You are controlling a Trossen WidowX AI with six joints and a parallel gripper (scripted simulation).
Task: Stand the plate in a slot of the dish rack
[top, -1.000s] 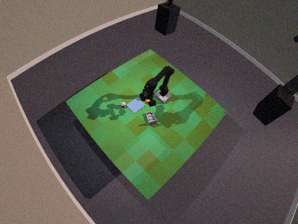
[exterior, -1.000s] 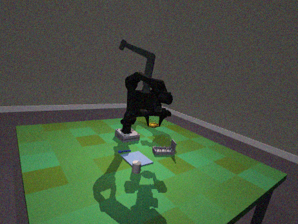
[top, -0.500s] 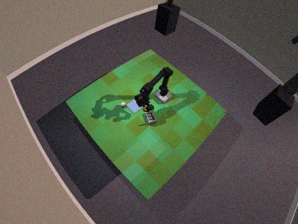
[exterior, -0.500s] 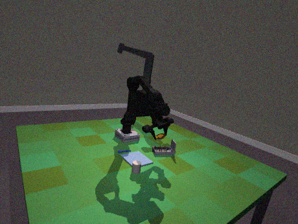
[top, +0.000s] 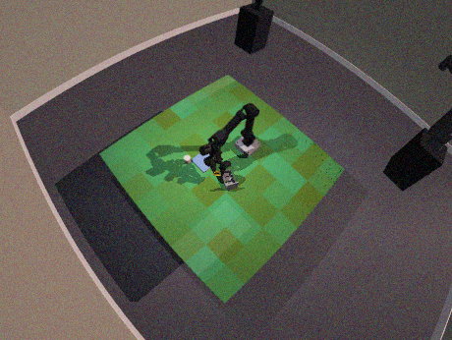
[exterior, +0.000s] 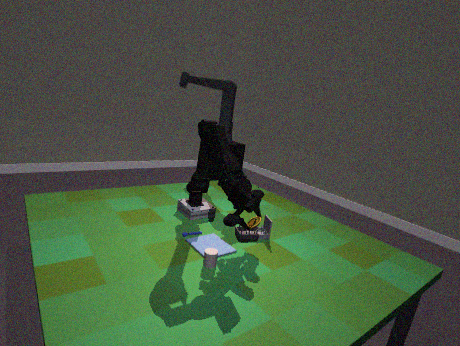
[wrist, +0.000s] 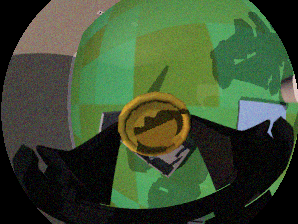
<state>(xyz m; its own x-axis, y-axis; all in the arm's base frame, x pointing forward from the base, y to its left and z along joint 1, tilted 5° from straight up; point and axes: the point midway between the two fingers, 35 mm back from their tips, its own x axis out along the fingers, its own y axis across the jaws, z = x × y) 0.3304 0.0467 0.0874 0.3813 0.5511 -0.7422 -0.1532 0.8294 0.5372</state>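
Now: the dish rack 5 cm behind my gripper tip, 5 cm to the left of it and 6 cm below it. Round my gripper tip: white cup: 6 cm ahead, 24 cm to the right, 6 cm below; then yellow plate: 1 cm above; then light blue mat: 5 cm behind, 17 cm to the right, 8 cm below.
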